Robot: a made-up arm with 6 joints. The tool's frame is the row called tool.
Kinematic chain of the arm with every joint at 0, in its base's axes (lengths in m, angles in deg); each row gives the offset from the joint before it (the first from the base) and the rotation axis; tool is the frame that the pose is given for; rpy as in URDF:
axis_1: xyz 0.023 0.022 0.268 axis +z
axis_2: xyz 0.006 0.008 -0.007 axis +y
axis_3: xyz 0 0.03 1.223 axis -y
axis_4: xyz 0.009 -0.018 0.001 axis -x
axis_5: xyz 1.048 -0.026 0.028 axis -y
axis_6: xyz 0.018 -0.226 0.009 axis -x
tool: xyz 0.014 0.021 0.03 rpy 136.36 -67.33 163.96
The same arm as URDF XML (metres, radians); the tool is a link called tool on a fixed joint. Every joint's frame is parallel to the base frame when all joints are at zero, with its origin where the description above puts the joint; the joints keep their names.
<robot name="arm">
  <link name="base_link"/>
  <link name="link1"/>
  <link name="link2"/>
  <link name="link3"/>
  <link name="link4"/>
  <link name="link5"/>
  <link name="link6"/>
  <link name="tool"/>
  <joint name="axis_1" type="continuous">
    <parent link="base_link"/>
    <child link="link1"/>
    <origin xyz="0.023 0.022 0.268"/>
    <axis xyz="0 0 1"/>
  </joint>
  <joint name="axis_2" type="continuous">
    <parent link="link1"/>
    <child link="link2"/>
    <origin xyz="0.006 0.008 -0.007"/>
    <axis xyz="0 1 0"/>
  </joint>
  <joint name="axis_3" type="continuous">
    <parent link="link2"/>
    <child link="link3"/>
    <origin xyz="0 0.03 1.223"/>
    <axis xyz="0 -1 0"/>
  </joint>
  <joint name="axis_4" type="continuous">
    <parent link="link3"/>
    <child link="link4"/>
    <origin xyz="0.009 -0.018 0.001"/>
    <axis xyz="-1 0 0"/>
  </joint>
  <joint name="axis_5" type="continuous">
    <parent link="link4"/>
    <child link="link5"/>
    <origin xyz="1.048 -0.026 0.028"/>
    <axis xyz="0 -1 0"/>
  </joint>
  <joint name="axis_6" type="continuous">
    <parent link="link5"/>
    <child link="link6"/>
    <origin xyz="0.018 -0.226 0.009"/>
    <axis xyz="-1 0 0"/>
  </joint>
  <joint name="tool_fixed" type="fixed">
    <parent link="link6"/>
    <child link="tool"/>
    <origin xyz="0.014 0.021 0.03" rpy="2.3799 -1.1751 2.8616"/>
  </joint>
</robot>

